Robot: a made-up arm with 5 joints.
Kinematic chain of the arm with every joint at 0, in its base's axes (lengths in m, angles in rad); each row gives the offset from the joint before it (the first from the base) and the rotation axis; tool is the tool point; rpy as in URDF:
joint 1: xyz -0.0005 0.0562 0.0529 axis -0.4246 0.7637 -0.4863
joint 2: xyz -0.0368 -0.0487 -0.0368 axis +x
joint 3: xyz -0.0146 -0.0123 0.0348 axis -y
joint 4: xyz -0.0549 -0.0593 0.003 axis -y
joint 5: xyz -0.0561 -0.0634 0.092 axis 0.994 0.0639 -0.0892
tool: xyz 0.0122 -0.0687 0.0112 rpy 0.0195 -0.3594 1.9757
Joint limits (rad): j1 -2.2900..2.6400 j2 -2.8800..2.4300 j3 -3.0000..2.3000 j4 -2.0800..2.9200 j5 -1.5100..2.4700
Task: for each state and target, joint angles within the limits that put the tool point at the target. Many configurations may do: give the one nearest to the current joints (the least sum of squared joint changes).
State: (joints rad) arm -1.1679 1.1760 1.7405 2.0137 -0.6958
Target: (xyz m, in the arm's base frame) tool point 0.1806 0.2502 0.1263
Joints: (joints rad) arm -1.8960 0.8744 1.8283 1.8406 -0.5351
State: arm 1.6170 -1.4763 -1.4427 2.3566 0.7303
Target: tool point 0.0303 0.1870 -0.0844
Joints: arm 2.1215 -2.2729 -1.9754 2.0530 0.8242
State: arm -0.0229 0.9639 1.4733 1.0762 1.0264
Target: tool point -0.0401 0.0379 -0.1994
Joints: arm -0.1157 1.2363 1.3809 1.0033 0.8048
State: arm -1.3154 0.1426 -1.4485 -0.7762 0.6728
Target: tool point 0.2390 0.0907 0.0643
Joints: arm -1.7443 0.9283 -2.0335 -1.2122 1.1382
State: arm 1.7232 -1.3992 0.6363 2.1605 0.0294
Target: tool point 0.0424 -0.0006 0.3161
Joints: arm 1.5715 -1.1435 0.6667 2.1224 -0.0710
